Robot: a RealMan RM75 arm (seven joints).
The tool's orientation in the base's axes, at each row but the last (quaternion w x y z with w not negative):
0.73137, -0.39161, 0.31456, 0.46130
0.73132, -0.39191, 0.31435, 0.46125
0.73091, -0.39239, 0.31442, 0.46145
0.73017, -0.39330, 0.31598, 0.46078
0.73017, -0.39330, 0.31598, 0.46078
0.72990, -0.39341, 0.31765, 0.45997
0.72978, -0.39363, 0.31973, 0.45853
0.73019, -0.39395, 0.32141, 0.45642
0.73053, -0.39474, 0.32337, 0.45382
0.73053, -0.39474, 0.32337, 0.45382
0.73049, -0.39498, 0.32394, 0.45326
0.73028, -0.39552, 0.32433, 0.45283
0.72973, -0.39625, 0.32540, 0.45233
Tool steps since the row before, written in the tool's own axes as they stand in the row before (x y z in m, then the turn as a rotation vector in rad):
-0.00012, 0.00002, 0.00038, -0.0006, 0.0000, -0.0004
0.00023, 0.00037, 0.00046, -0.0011, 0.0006, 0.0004
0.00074, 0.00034, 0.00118, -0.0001, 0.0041, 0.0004
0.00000, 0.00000, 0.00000, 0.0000, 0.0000, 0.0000
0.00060, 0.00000, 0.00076, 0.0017, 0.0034, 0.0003
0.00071, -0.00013, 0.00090, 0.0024, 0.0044, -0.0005
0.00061, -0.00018, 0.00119, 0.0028, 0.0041, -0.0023
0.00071, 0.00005, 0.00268, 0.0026, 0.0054, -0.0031
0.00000, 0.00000, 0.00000, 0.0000, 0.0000, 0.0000
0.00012, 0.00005, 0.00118, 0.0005, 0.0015, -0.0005
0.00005, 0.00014, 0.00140, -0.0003, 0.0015, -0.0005
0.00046, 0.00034, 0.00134, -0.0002, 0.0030, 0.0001
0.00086, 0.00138, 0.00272, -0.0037, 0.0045, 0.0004
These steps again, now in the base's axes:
-0.00003, 0.00028, 0.00028, -0.0003, -0.0006, 0.0003
-0.00021, 0.00059, -0.00007, -0.0009, 0.0000, 0.0009
0.00008, 0.00143, -0.00012, -0.0038, 0.0014, -0.0009
0.00000, 0.00000, 0.00000, 0.0000, 0.0000, 0.0000
0.00030, 0.00091, -0.00012, -0.0025, 0.0019, -0.0022
0.00048, 0.00104, -0.00011, -0.0032, 0.0018, -0.0035
0.00052, 0.00124, 0.00012, -0.0030, 0.0003, -0.0046
0.00052, 0.00264, 0.00069, -0.0043, -0.0001, -0.0052
0.00000, 0.00000, 0.00000, 0.0000, 0.0000, 0.0000
0.00013, 0.00109, 0.00045, -0.0012, 0.0002, -0.0011
0.00005, 0.00128, 0.00059, -0.0015, -0.0001, -0.0004
0.00002, 0.00145, 0.00016, -0.0028, 0.0008, -0.0006
-0.00062, 0.00310, 0.00018, -0.0055, 0.0001, 0.0020

